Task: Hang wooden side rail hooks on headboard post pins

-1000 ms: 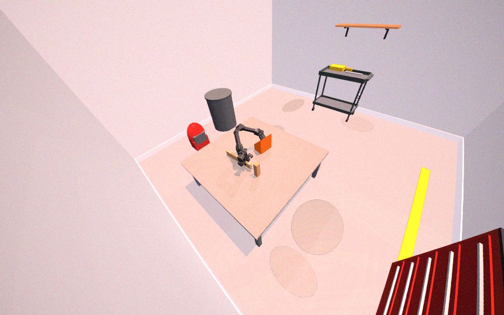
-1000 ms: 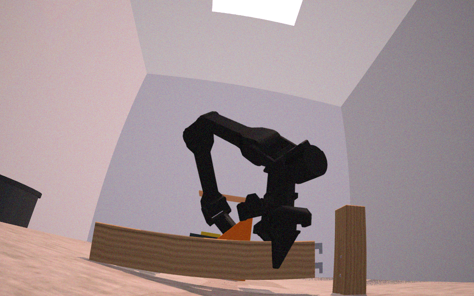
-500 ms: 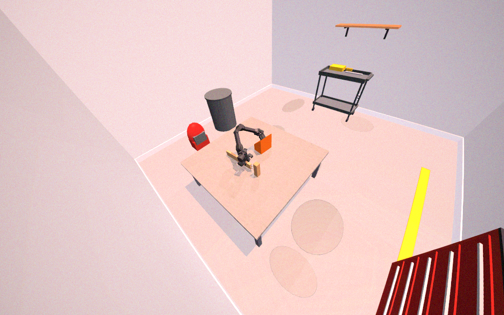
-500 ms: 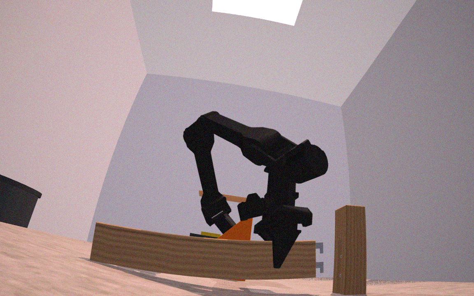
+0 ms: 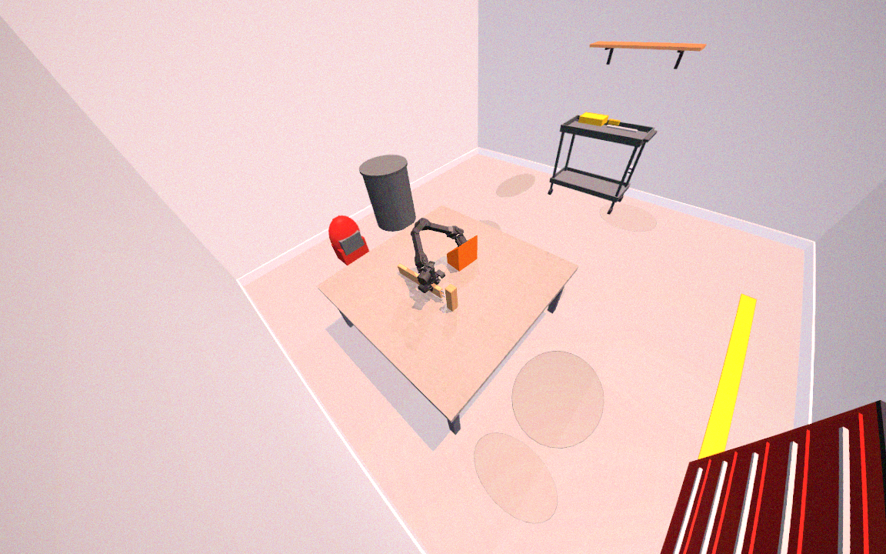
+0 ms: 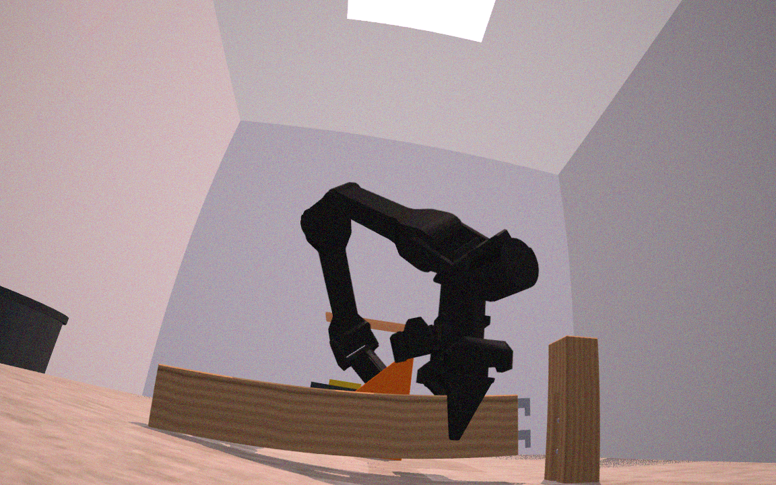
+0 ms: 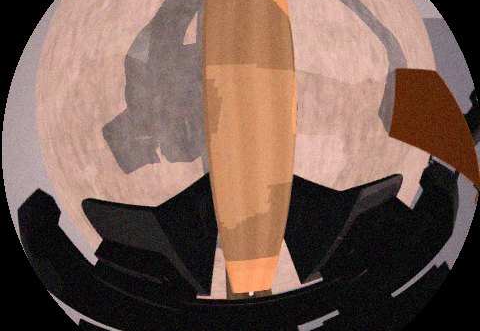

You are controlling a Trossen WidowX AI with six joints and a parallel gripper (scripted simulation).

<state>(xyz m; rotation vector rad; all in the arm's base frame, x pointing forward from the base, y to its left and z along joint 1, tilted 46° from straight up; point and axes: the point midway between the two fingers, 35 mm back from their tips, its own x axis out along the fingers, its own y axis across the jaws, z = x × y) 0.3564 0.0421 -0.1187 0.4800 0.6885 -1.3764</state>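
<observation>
My gripper tip is 16 cm to the right of the headboard post, 4 cm below it and 2 cm past it.
</observation>
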